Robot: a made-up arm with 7 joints. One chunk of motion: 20 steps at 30 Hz.
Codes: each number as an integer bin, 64 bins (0 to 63) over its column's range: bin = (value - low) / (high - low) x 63, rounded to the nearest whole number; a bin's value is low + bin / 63 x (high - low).
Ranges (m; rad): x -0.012..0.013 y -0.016..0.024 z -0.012..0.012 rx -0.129..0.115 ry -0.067..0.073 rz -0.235..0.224
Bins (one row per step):
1: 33 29 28 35 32 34
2: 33 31 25 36 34 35
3: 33 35 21 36 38 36
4: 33 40 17 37 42 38
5: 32 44 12 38 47 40
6: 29 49 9 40 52 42
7: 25 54 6 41 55 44
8: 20 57 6 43 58 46
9: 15 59 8 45 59 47
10: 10 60 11 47 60 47
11: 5 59 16 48 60 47
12: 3 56 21 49 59 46
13: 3 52 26 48 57 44
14: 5 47 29 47 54 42
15: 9 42 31 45 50 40
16: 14 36 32 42 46 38
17: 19 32 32 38 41 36
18: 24 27 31 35 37 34
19: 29 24 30 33 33 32
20: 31 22 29 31 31 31
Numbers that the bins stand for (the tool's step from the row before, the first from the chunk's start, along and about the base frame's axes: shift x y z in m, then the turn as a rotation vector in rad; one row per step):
1: 0.00110 0.00241 -0.00133 0.00656 0.00411 0.01271
2: 0.00110 0.00368 -0.00248 0.01043 0.00856 0.02000
3: 0.00110 0.00622 -0.00400 0.01043 0.01744 0.02729
4: 0.00110 0.00940 -0.00552 0.01430 0.02633 0.04186
5: 0.00070 0.01194 -0.00743 0.01817 0.03744 0.05643
6: -0.00049 0.01511 -0.00857 0.02592 0.04856 0.07100
7: -0.00208 0.01829 -0.00971 0.02979 0.05522 0.08557
8: -0.00406 0.02019 -0.00971 0.03754 0.06189 0.10014
9: -0.00605 0.02146 -0.00895 0.04529 0.06411 0.10743
10: -0.00803 0.02210 -0.00781 0.05303 0.06633 0.10743
11: -0.01002 0.02146 -0.00590 0.05690 0.06633 0.10743
12: -0.01081 0.01956 -0.00400 0.06078 0.06411 0.10014
13: -0.01081 0.01702 -0.00210 0.05690 0.05967 0.08557
14: -0.01002 0.01384 -0.00095 0.05303 0.05300 0.07100
15: -0.00843 0.01067 -0.00019 0.04529 0.04411 0.05643
16: -0.00644 0.00686 0.00019 0.03367 0.03522 0.04186
17: -0.00446 0.00432 0.00019 0.01817 0.02411 0.02729
18: -0.00248 0.00114 -0.00019 0.00656 0.01522 0.01271
19: -0.00049 -0.00076 -0.00057 -0.00119 0.00633 -0.00186
20: 0.00030 -0.00203 -0.00095 -0.00894 0.00189 -0.00914

